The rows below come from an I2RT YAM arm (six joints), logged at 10 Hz.
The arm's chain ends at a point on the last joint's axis. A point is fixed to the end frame.
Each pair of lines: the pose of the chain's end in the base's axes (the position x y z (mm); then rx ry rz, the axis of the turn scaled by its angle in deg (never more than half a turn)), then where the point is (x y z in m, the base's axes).
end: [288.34 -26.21 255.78 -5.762 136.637 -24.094]
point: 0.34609 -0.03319 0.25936
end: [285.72 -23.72 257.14 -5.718 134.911 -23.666]
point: 0.34338 -0.03035 0.26245
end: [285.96 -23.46 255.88 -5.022 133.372 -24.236]
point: 0.34340 -0.03049 0.26280
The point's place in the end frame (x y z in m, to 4 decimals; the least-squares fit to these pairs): -0.0443 -0.0053 0.0375
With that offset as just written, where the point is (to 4 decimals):
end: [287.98 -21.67 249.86 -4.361 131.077 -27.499]
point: 0.3450 -0.0295 0.2591
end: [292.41 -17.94 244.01 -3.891 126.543 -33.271]
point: 0.3485 -0.0265 0.2576
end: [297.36 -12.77 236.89 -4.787 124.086 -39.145]
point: 0.3529 -0.0212 0.2523
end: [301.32 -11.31 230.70 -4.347 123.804 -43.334]
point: 0.3567 -0.0208 0.2463
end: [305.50 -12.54 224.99 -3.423 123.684 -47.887]
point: 0.3606 -0.0236 0.2405
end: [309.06 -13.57 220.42 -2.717 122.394 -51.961]
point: 0.3636 -0.0256 0.2370
